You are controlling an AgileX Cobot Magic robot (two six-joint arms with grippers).
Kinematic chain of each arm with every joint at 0, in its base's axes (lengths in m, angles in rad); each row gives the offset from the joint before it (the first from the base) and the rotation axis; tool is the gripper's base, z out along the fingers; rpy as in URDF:
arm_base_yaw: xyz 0 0 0.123 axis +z
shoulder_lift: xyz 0 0 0 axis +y
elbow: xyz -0.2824 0 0.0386 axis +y
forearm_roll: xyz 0.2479 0 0.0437 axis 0.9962 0 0.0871
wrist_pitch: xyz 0 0 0 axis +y
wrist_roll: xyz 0.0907 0 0.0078 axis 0.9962 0 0.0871
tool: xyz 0 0 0 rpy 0 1.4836 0
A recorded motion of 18 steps. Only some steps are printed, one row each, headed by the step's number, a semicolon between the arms.
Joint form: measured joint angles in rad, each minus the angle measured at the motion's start. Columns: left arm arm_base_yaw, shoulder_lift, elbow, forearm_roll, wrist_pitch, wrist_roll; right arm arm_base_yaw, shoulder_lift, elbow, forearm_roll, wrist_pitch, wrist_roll.
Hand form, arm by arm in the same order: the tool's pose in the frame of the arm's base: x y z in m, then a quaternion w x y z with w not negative. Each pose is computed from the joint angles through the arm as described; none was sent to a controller.
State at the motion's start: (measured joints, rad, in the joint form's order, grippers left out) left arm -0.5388 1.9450 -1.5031 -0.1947 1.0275 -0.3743; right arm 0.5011 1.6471 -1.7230 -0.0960 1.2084 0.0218
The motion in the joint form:
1: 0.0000 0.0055 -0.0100 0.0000 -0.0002 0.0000; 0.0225 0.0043 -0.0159 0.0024 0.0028 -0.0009
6: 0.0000 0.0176 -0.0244 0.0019 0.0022 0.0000; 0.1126 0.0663 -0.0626 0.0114 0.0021 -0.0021
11: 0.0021 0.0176 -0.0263 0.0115 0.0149 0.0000; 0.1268 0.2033 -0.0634 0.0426 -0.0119 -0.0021
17: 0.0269 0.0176 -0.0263 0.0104 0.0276 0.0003; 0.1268 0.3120 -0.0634 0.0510 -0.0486 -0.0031
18: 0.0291 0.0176 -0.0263 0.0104 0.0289 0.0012; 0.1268 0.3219 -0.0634 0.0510 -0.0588 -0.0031
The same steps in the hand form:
1: 0.3368 -0.2189 0.2176 0.04756 0.03953 0.99072 -0.12102; 0.3075 0.1684 0.3885 0.26650 -0.24381 0.93212 0.02604
6: 0.3396 -0.2204 0.2164 0.04786 0.04015 0.99077 -0.12032; 0.3046 0.2058 0.3797 0.25704 -0.28663 0.92205 0.03996
11: 0.3396 -0.2187 0.2166 0.04499 0.04183 0.99154 -0.11432; 0.3266 0.2315 0.3277 0.19548 -0.29788 0.93361 0.03788
17: 0.3438 -0.2099 0.2164 0.04040 0.03002 0.99247 -0.11171; 0.3448 0.2457 0.2840 0.16052 -0.30115 0.93947 0.03078
18: 0.3442 -0.2090 0.2164 0.03998 0.02943 0.99254 -0.11140; 0.3468 0.2471 0.2801 0.16065 -0.30135 0.93938 0.03089

